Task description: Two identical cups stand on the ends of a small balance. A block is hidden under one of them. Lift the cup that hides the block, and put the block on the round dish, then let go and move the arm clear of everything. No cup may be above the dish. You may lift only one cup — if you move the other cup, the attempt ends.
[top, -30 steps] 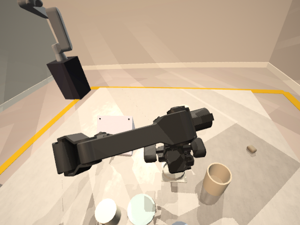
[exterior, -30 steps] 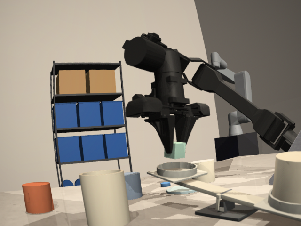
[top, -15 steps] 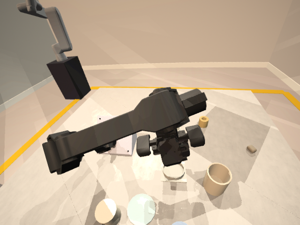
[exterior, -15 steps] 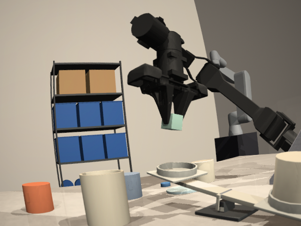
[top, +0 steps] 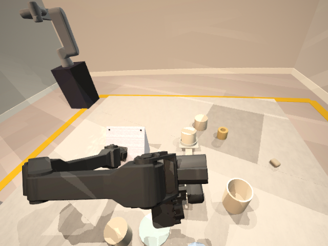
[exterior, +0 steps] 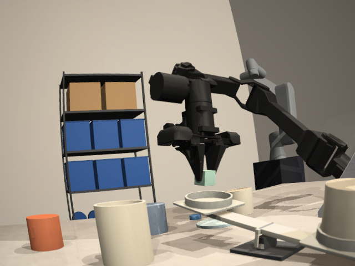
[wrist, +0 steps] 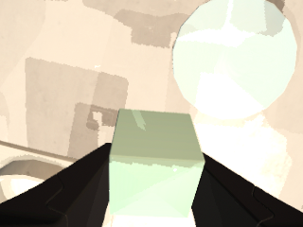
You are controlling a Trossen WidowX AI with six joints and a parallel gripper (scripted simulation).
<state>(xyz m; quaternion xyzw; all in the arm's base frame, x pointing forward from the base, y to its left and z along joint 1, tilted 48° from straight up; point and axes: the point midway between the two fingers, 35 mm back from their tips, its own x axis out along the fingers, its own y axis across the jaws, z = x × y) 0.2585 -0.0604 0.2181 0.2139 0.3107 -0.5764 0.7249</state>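
My gripper tip is now 100 mm above the round dish, 50 mm past it and 40 mm to the left of it. The rest, counted from my gripper tip: blue cylinder 90 mm to the right, 90 mm ahead, 70 mm below; pale green block 10 mm above; small blue disc 160 mm to the right, 100 mm below, 60 mm behind.
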